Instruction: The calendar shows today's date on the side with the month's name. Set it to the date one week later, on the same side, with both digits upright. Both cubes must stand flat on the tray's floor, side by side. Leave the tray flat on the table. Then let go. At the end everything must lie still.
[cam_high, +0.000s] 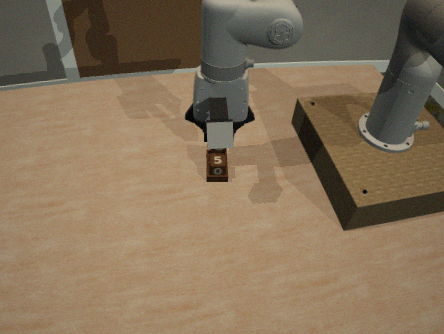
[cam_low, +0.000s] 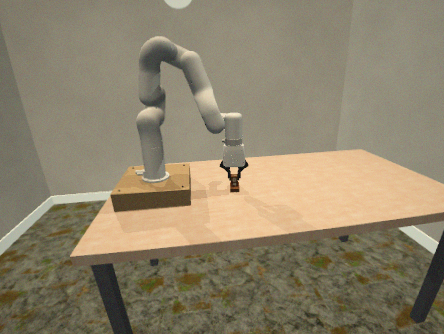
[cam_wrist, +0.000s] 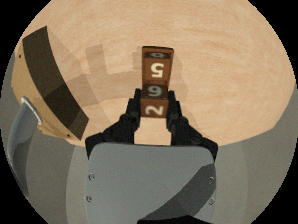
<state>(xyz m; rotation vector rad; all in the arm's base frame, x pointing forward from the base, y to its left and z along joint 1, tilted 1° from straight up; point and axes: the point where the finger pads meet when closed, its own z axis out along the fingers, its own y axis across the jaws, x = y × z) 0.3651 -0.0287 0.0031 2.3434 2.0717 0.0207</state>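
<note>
My hand is 1 cm above the cube. From my hand the other things lie so: brown tray (2 cm to the left, 7 cm below).
</note>
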